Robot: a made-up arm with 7 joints.
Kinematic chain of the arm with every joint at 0, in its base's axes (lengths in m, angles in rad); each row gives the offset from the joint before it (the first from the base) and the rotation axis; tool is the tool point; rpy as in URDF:
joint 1: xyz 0 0.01 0.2 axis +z
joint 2: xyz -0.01 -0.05 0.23 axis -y
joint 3: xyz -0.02 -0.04 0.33 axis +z
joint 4: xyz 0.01 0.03 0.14 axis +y
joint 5: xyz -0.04 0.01 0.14 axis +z
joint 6: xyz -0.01 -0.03 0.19 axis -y
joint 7: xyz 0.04 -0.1 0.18 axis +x
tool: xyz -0.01 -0.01 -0.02 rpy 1.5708 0 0
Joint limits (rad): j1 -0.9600..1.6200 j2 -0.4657..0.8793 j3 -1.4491..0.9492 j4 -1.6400..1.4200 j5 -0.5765..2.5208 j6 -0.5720..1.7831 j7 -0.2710..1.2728
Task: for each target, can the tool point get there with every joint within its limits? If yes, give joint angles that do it. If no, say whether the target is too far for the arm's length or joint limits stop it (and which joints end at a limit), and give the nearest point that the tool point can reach.
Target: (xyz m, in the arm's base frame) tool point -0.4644 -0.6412 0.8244
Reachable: yes | joints 0.6585 0.6196 0.1902 -0.9950 0.5611 0.1314 0.5447
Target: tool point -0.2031 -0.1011 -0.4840
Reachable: no: joint limits stop it (at a limit: joint 2, joint 4, joint 5, joint 7) | nearest point -0.3972 -0.2073 0.2292 | short by 0.747 m
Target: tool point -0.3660 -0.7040 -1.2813
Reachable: no: too far | nearest point -0.2433 -0.4646 0.2238 | short by 1.529 m
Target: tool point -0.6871 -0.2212 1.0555
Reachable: yes | joints 0.2741 0.7712 -0.8065 -0.3648 0.7766 -0.2669 0.8816
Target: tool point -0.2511 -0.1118 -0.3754
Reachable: no: joint limits stop it (at a limit: joint 2, joint 4, joint 5, joint 7) | nearest point -0.4100 -0.1889 0.2284 | short by 0.629 m
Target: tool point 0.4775 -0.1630 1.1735
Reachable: yes | joints 0.1427 -0.1825 -0.2082 0.7657 0.4161 0.1168 0.5508
